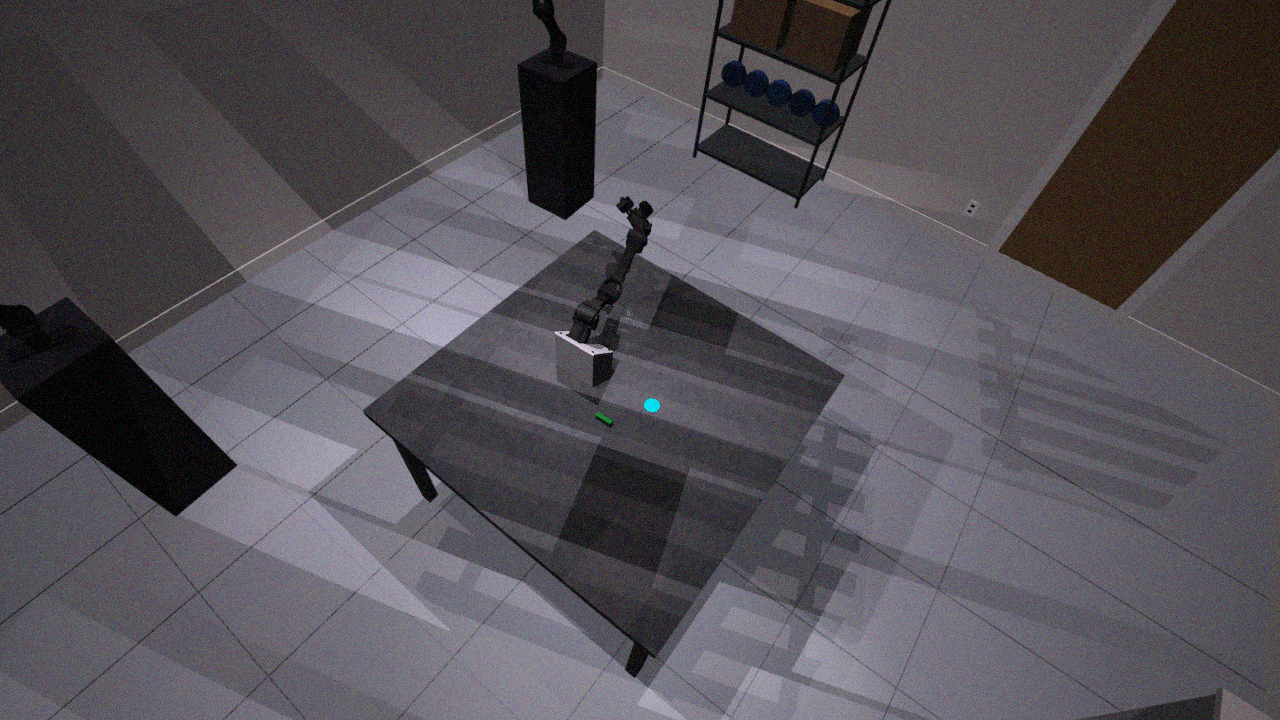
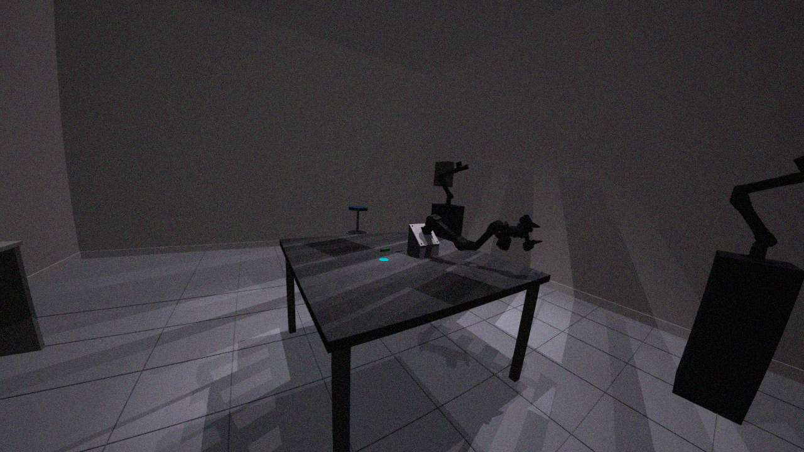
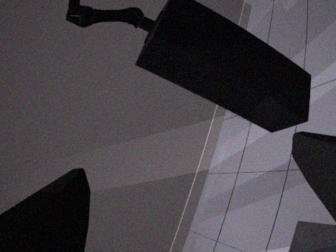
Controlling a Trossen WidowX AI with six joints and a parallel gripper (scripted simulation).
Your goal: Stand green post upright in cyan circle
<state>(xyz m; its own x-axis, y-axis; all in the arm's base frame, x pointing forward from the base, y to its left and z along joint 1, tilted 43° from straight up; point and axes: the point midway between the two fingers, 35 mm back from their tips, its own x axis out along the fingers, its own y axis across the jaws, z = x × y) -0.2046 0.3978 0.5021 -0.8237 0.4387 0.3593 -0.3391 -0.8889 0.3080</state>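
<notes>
The green post lies 79 cm to the right of my gripper tip, 46 cm ahead of it and 25 cm below it. The rest, counted from my gripper tip: cyan circle 64 cm to the right, 57 cm ahead, 26 cm below.
</notes>
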